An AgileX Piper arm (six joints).
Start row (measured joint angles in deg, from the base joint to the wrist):
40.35, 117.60, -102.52, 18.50, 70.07, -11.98
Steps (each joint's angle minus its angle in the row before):
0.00, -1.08, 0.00, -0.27, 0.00, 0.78
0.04, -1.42, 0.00, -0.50, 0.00, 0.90
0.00, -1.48, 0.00, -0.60, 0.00, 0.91
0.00, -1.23, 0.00, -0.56, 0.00, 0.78
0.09, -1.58, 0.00, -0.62, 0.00, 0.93
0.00, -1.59, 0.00, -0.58, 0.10, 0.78
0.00, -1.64, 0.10, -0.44, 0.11, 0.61
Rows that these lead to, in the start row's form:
40.35, 116.52, -102.52, 18.23, 70.07, -11.20
40.39, 115.10, -102.52, 17.73, 70.07, -10.30
40.39, 113.62, -102.52, 17.13, 70.07, -9.39
40.39, 112.39, -102.52, 16.57, 70.07, -8.61
40.48, 110.81, -102.52, 15.95, 70.07, -7.68
40.48, 109.22, -102.52, 15.37, 70.17, -6.90
40.48, 107.58, -102.42, 14.93, 70.28, -6.29

